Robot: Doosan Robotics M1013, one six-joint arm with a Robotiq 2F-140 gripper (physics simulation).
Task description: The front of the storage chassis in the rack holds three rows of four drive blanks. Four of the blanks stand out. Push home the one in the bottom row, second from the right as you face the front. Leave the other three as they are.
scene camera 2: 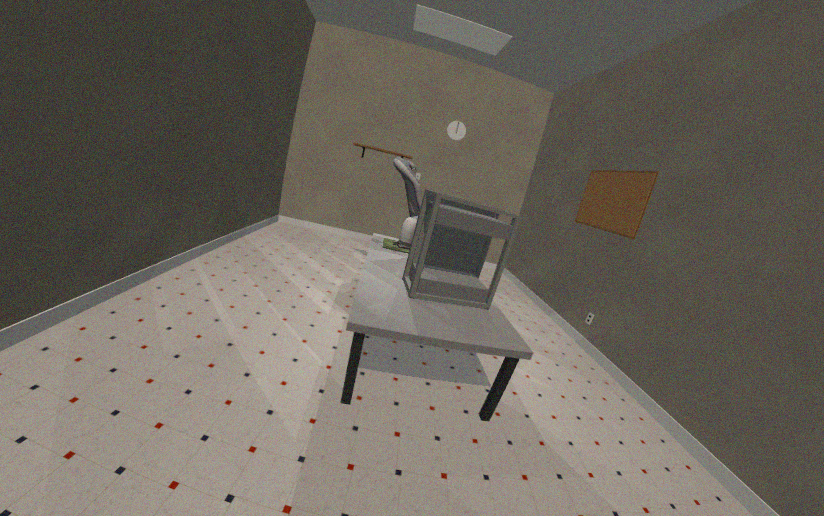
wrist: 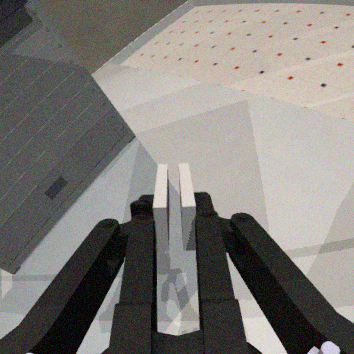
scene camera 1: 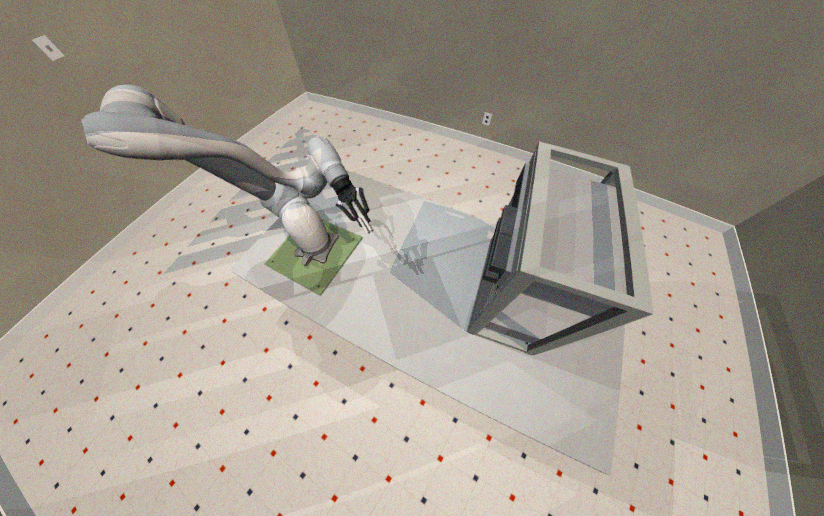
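Pixels of known places: gripper, between the fingertips: (wrist: 173,181) (scene camera 1: 370,231); arm's base, origin of its link: (scene camera 2: 405,246) (scene camera 1: 317,245).
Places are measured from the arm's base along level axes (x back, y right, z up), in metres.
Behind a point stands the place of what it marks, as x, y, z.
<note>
The rack (scene camera 1: 532,209) @(-0.845, 0.042, 0.578) (scene camera 2: 475,220) @(-1.135, 0.018, 0.490) is an open grey frame on the table. The storage chassis (scene camera 1: 503,233) @(-0.795, 0.084, 0.510) (scene camera 2: 459,252) @(-0.862, -0.092, 0.239) is a dark box inside it. Its front shows at a steep slant in scene camera 1, and scene camera 2 sees the rack from behind. Single drive blanks, and which of them stand out, cannot be made out. A grey seamed panel (wrist: 65,135) @(-0.833, 0.087, 0.145) with a small dark rectangle fills the left of the wrist view. My gripper (scene camera 1: 366,225) @(-0.347, 0.017, 0.265) (wrist: 173,181) @(-0.347, 0.017, 0.265) is shut, its pale pads a narrow gap apart and empty, well away from the rack front.
The table (scene camera 1: 370,322) @(-0.407, 0.300, -0.010) (scene camera 2: 450,328) @(-1.406, 0.128, -0.010) carries the rack and the arm. The arm's base stands on a green plate (scene camera 1: 288,267) @(0.083, 0.157, -0.001) (scene camera 2: 389,244) @(-0.026, 0.166, 0.001). Walls surround the tiled floor. A brown board (scene camera 2: 617,203) hangs on the right wall, and a clock (scene camera 2: 456,130) on the far wall.
</note>
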